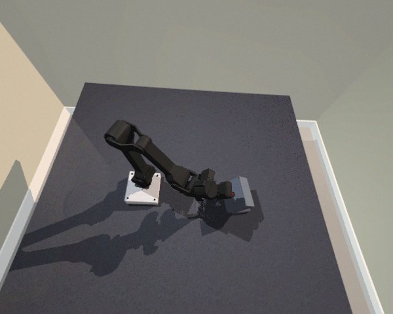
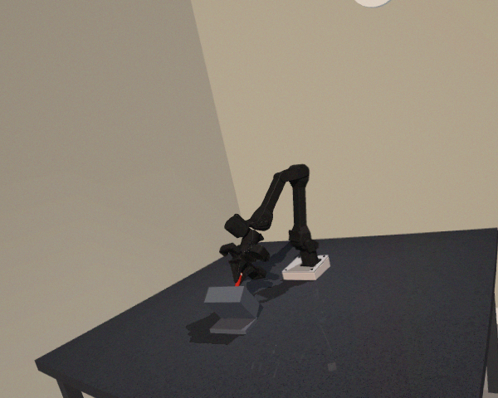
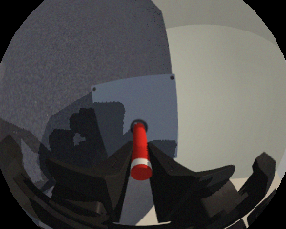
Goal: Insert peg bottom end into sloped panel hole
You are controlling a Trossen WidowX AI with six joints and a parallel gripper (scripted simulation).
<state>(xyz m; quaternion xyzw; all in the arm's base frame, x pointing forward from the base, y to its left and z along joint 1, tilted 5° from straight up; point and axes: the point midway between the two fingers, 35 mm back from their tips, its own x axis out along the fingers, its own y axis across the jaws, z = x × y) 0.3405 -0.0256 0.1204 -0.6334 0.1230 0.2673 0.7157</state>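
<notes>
Now: the sloped panel 50 mm ahead of my gripper tip, 40 mm below it and 20 mm to the left of it. Round my gripper tip: red peg (10 mm behind, 10 mm above); low grey foot (110 mm below, 80 mm ahead, 20 mm to the left).
</notes>
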